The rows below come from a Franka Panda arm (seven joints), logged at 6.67 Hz.
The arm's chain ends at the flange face. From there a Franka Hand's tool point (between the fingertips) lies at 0.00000 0.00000 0.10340 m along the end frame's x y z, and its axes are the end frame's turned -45 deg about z.
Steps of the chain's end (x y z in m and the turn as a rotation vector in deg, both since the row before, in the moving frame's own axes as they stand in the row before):
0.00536, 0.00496, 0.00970, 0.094, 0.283, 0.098
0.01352, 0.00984, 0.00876, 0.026, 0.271, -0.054
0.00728, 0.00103, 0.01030, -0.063, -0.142, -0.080
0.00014, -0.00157, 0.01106, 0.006, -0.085, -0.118
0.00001, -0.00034, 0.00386, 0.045, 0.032, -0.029
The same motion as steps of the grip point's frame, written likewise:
0.00076, 0.00754, 0.00970, -0.134, 0.267, 0.098
0.00298, 0.01683, 0.00876, -0.173, 0.210, -0.054
0.00416, 0.00578, 0.01030, 0.056, -0.145, -0.080
0.00111, -0.00113, 0.01106, 0.064, -0.056, -0.118
0.00035, -0.00025, 0.00386, 0.009, 0.054, -0.029

